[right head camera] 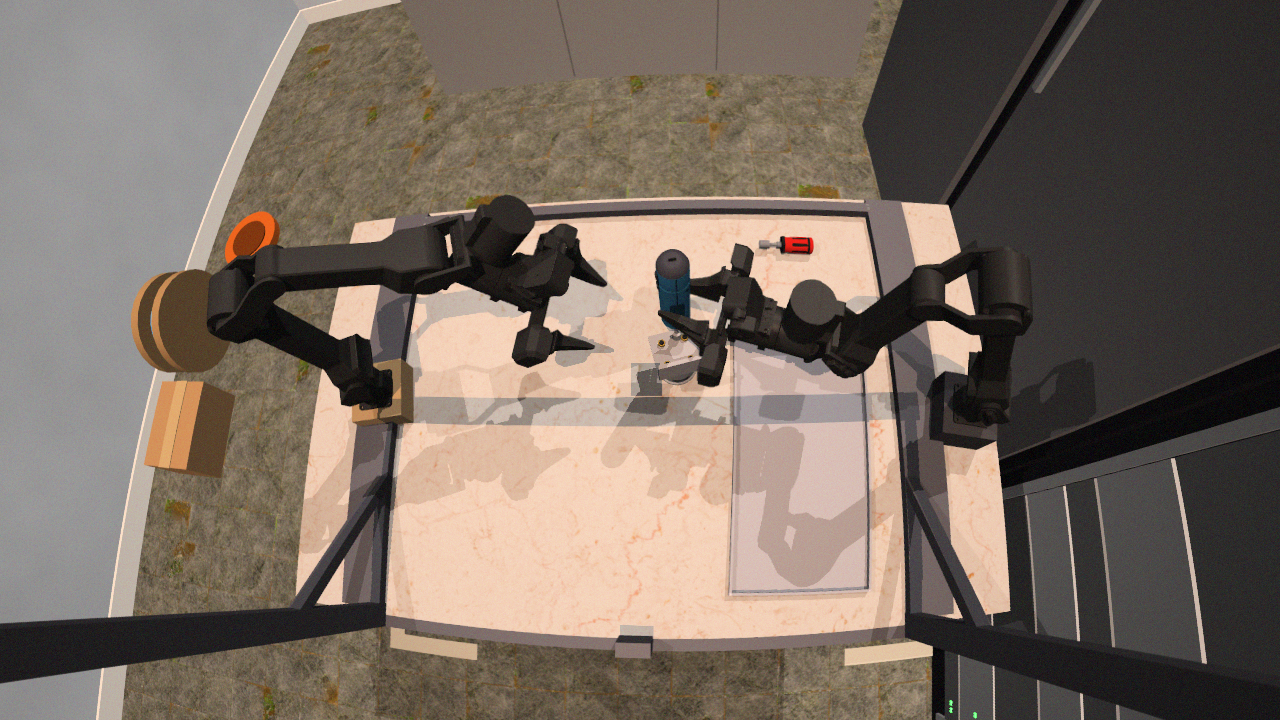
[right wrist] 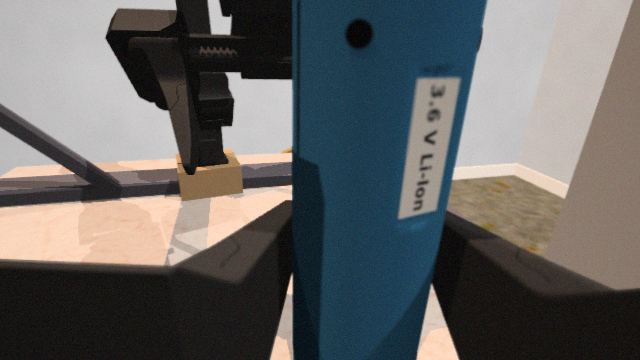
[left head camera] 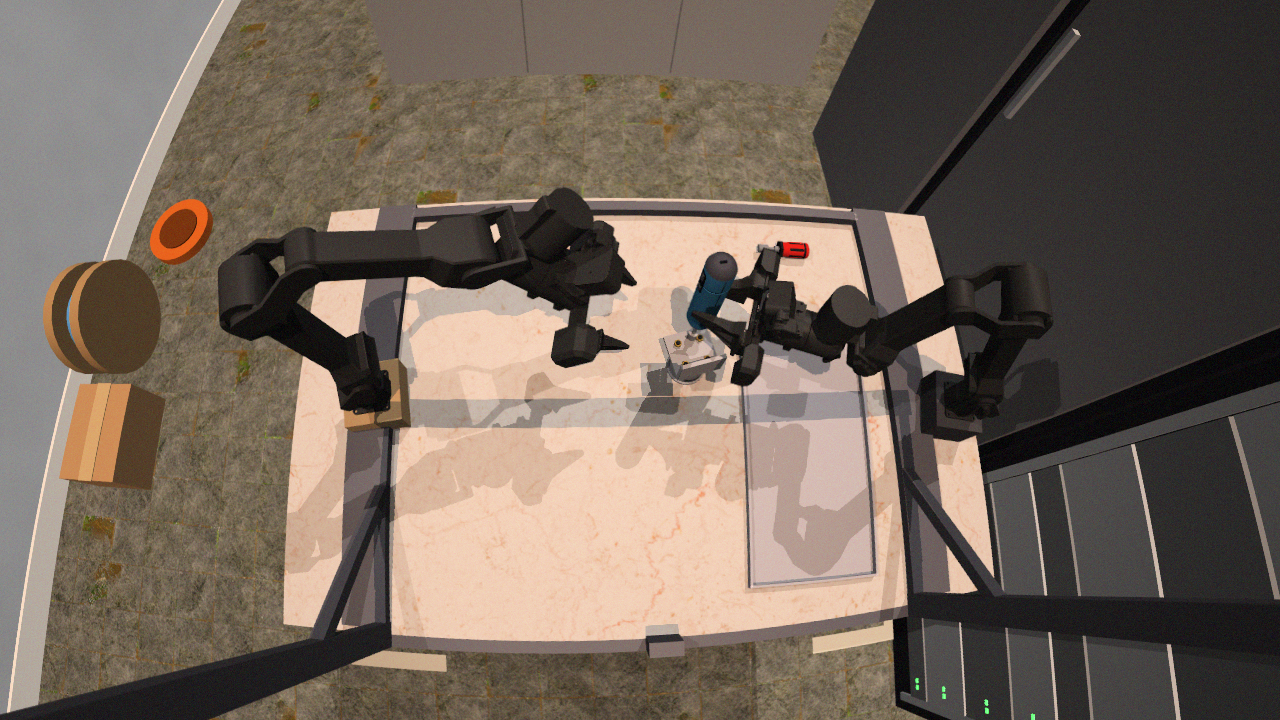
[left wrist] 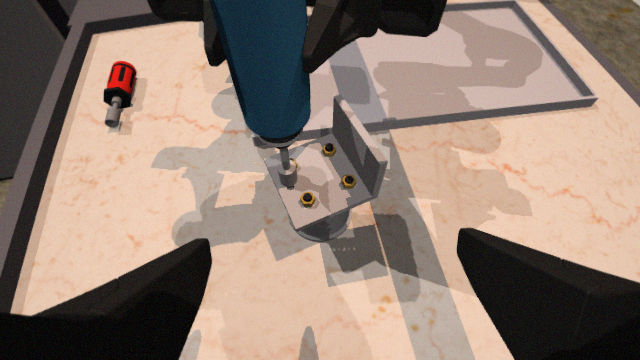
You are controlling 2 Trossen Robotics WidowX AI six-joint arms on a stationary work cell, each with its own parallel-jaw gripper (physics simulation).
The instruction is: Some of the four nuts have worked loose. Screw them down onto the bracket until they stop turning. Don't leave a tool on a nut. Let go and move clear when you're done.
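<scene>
A grey bracket stands on a round base. In the left wrist view three brass nuts show on dark studs; a fourth nut is partly hidden behind a socket. I cannot tell how tight they are. My right gripper is shut on a blue power driver, held slightly tilted, socket down, by the fourth nut, apparently not covering it. My left gripper is open and empty, left of the bracket.
A red-handled nut driver lies at the back right. A shallow tray lies on the table's right side, in front of the right arm. Metal beams frame the table.
</scene>
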